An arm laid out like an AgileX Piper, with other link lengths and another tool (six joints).
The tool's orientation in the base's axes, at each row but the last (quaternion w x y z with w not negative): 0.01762 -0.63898 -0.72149 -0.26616; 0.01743 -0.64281 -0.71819 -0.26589; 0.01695 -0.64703 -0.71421 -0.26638; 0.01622 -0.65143 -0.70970 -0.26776; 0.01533 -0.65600 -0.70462 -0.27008; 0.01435 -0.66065 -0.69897 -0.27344; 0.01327 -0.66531 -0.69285 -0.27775; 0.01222 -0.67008 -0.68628 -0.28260; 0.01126 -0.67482 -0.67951 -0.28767; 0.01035 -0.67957 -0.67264 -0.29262
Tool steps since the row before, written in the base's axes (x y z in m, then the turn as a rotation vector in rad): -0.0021 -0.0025 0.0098 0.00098 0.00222 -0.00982; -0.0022 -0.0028 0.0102 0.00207 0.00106 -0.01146; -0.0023 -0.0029 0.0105 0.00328 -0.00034 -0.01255; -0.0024 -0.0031 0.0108 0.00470 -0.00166 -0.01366; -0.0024 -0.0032 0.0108 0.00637 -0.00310 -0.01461; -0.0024 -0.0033 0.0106 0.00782 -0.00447 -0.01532; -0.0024 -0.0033 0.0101 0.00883 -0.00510 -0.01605; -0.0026 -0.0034 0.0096 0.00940 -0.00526 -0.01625; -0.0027 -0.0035 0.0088 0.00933 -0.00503 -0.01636; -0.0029 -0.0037 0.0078 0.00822 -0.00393 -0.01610
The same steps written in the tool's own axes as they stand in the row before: 0.0017 0.0015 -0.0101 -0.00174 -0.00254 0.00963; 0.0016 0.0015 -0.0106 -0.00359 -0.00216 0.01092; 0.0016 0.0016 -0.0109 -0.00547 -0.00145 0.01168; 0.0015 0.0016 -0.0113 -0.00731 -0.00053 0.01256; 0.0015 0.0017 -0.0113 -0.00922 0.00070 0.01335; 0.0013 0.0017 -0.0112 -0.01093 0.00182 0.01390; 0.0012 0.0016 -0.0107 -0.01190 0.00251 0.01462; 0.0010 0.0014 -0.0104 -0.01218 0.00298 0.01493; 0.0006 0.0011 -0.0098 -0.01201 0.00285 0.01508; 0.0001 0.0006 -0.0091 -0.01082 0.00183 0.01489
